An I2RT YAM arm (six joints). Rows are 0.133 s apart.
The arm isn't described. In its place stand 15 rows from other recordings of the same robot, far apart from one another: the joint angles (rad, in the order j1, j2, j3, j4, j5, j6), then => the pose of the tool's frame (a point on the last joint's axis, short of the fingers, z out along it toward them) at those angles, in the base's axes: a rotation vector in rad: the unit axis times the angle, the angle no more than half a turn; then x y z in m.
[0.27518, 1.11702, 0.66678, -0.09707, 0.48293, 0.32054] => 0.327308, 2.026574, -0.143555, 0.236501, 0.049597, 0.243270
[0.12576, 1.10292, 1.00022, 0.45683, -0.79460, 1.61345] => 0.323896, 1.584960, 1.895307, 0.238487, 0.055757, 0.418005
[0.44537, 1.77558, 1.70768, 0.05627, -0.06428, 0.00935] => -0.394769, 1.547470, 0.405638, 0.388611, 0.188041, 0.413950
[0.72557, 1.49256, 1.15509, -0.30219, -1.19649, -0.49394] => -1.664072, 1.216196, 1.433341, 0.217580, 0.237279, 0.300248
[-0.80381, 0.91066, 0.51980, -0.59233, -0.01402, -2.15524] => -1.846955, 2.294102, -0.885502, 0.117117, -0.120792, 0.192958
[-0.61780, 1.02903, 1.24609, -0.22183, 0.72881, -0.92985] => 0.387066, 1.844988, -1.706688, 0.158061, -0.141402, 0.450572
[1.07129, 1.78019, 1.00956, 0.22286, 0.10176, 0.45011] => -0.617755, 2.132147, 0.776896, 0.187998, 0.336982, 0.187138
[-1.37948, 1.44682, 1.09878, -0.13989, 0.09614, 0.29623] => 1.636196, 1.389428, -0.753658, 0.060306, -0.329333, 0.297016
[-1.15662, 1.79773, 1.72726, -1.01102, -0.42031, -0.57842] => 0.587294, 2.443260, -0.131662, 0.165447, -0.340258, 0.319328
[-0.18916, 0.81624, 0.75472, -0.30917, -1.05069, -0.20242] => -0.678738, 1.678717, 0.733021, 0.175583, -0.002161, 0.317453
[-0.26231, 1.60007, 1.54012, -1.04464, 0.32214, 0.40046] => 0.951895, 2.454632, -0.383314, 0.310307, -0.094986, 0.326334
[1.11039, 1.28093, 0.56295, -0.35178, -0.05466, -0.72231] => -2.116237, 1.600277, 0.202078, 0.096518, 0.198988, 0.154418
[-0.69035, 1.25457, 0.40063, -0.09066, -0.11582, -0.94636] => -0.378187, 2.558171, -0.508627, 0.163143, -0.129408, 0.130522
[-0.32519, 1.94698, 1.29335, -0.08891, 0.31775, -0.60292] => -0.165559, 2.411223, -0.819746, 0.401453, -0.147091, 0.184794
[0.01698, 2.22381, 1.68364, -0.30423, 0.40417, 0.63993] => 0.885804, 2.159956, -0.166018, 0.492431, -0.005639, 0.168854
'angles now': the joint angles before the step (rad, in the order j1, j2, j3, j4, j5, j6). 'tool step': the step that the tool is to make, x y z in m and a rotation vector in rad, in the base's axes. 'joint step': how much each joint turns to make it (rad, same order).
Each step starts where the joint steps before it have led.
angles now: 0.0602 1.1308 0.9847 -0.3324 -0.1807 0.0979
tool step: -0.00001 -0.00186 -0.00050 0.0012 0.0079 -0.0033
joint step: -0.0079 0.0012 0.0016 -0.0084 -0.0049 -0.0007
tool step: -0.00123 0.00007 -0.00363 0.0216 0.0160 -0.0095
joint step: 0.0003 -0.0037 -0.0126 -0.0014 -0.0020 0.0248
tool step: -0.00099 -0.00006 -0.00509 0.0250 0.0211 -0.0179
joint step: 0.0005 -0.0023 -0.0163 0.0001 0.0035 0.0323
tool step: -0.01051 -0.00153 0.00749 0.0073 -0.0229 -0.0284
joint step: -0.0009 -0.0471 -0.0048 -0.0158 0.0212 0.0187
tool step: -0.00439 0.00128 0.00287 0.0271 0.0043 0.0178
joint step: 0.0025 -0.0154 0.0035 -0.0187 -0.0263 0.0173
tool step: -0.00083 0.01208 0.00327 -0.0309 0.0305 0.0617
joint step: 0.0515 0.0139 0.0348 -0.0593 0.0047 -0.0303
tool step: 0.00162 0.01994 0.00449 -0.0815 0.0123 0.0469
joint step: 0.0923 0.0304 0.0461 -0.0467 0.0792 -0.0448
